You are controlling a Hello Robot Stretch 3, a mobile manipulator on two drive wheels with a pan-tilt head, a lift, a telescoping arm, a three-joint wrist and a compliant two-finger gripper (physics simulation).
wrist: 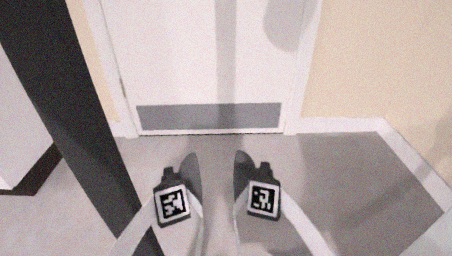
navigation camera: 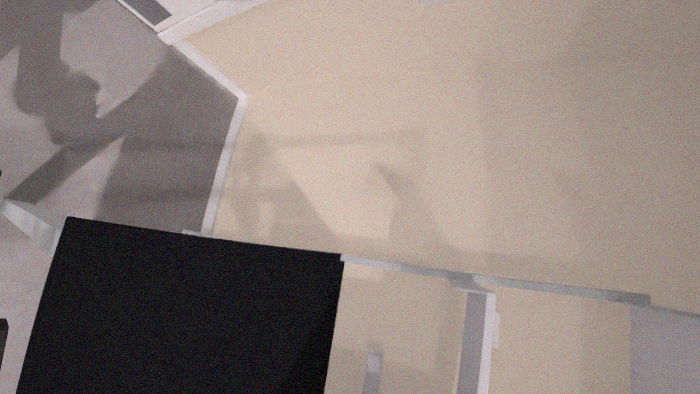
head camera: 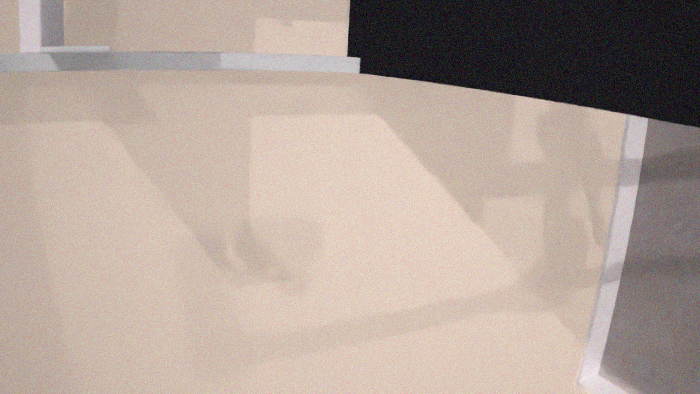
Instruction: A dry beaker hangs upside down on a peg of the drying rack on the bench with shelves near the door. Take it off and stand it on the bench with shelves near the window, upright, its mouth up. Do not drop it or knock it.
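Places are measured from the robot's base along level axes (x down, y left, z ahead), in metres.
Pixels of known places: gripper, between the fingertips: (wrist: 217, 169).
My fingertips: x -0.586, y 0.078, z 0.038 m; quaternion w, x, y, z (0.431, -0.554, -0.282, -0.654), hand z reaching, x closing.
Behind a point stands the place of what it marks.
My gripper (wrist: 217, 169) @[x -0.586, y 0.078, z 0.038 m] shows in the wrist view, low in the middle. Its two dark fingertips stand apart with floor showing between them, so it is open and empty. A black bench top (head camera: 525, 45) @[x -0.914, y -0.148, z 0.418 m] (navigation camera: 175, 310) @[x -0.914, y -0.136, z 0.196 m] fills the upper right of the head view and the lower left of the navigation view. I cannot tell from these frames where the gripper is relative to it. The beaker and the drying rack do not show in any of the three views.
A white door (wrist: 170, 60) @[x -0.404, y 0.889, z 0.063 m] with a grey kick plate stands ahead in the wrist view. A dark slanted bar (wrist: 65, 100) crosses the left, beside a white cabinet (wrist: 20, 125) @[x -0.269, y 0.812, z -0.566 m]. The beige wall (head camera: 350, 200) @[x -0.877, y -0.012, z 0.921 m] (navigation camera: 550, 150) @[x -1.621, y 0.201, z 0.986 m] borders the bench. A pale upright (navigation camera: 475, 340) @[x -1.352, y -0.293, z 0.563 m] stands beyond the bench top.
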